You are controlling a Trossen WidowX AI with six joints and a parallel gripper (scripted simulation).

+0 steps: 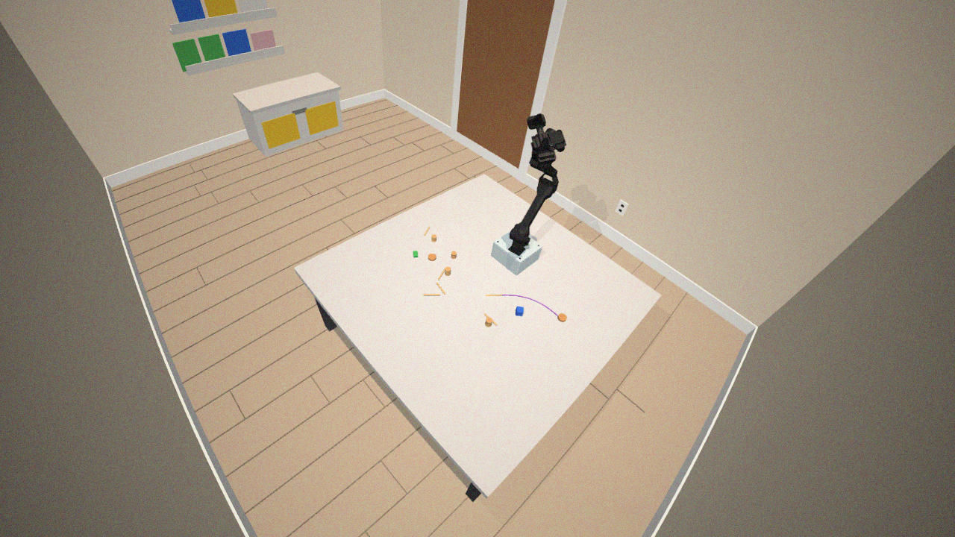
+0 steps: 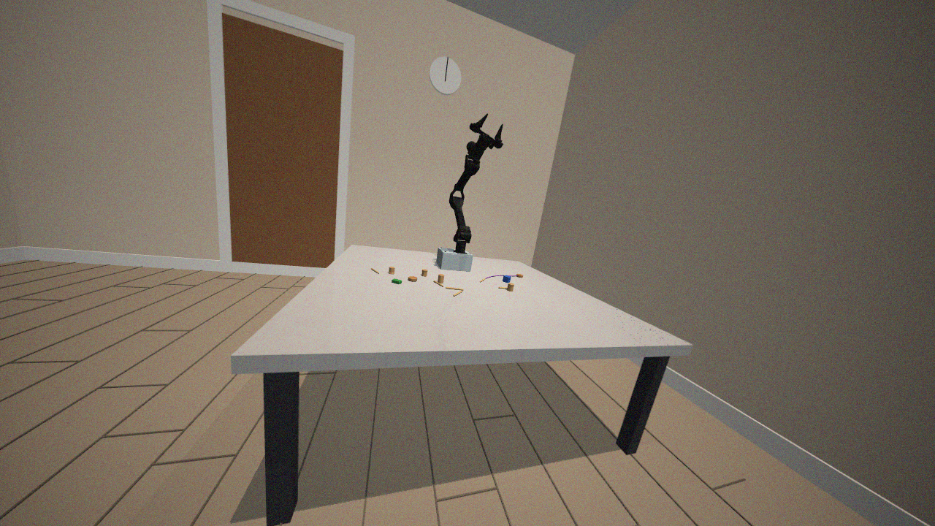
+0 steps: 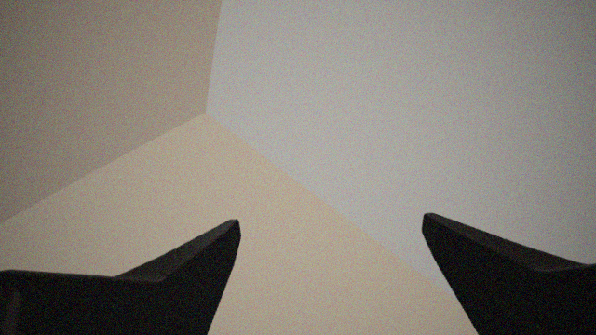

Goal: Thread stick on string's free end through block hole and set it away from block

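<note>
Right now my gripper tip is 120 mm short of the blue wooden block, 160 mm to the right of it and 780 mm above it. Also, from my gripper tip: thin wooden stick 100 mm ahead, 20 mm to the left, 800 mm below; then purple string 90 mm ahead, 40 mm to the left, 800 mm below; then short round wooden block 260 mm ahead, 80 mm to the left, 780 mm below.
</note>
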